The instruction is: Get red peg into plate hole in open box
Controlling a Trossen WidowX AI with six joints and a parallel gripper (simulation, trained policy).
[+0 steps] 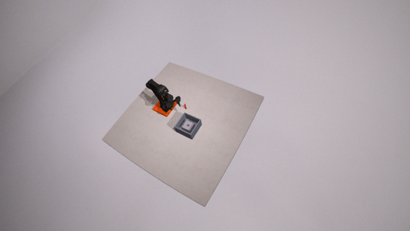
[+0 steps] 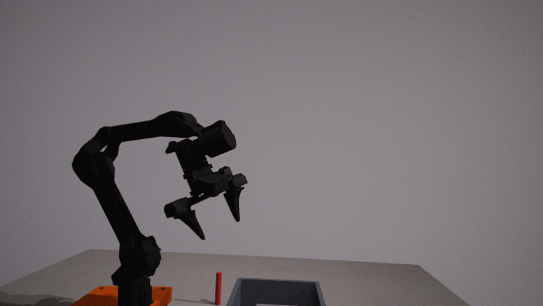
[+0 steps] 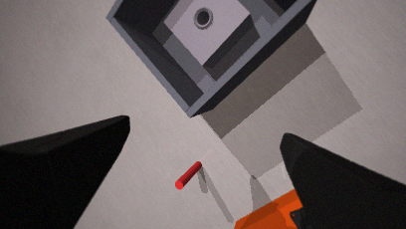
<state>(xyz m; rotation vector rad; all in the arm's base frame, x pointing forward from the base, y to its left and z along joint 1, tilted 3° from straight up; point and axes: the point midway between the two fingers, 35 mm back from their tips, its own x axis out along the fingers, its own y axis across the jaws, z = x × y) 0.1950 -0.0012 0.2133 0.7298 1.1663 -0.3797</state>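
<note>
Now: gripper tip 5 cm past the red peg, 15 cm to the right of it and 18 cm above it. The rest, counted from my gripper tip: grey box 13 cm ahead, 2 cm to the right, 19 cm below; light plate 13 cm ahead, 2 cm to the right, 17 cm below.
</note>
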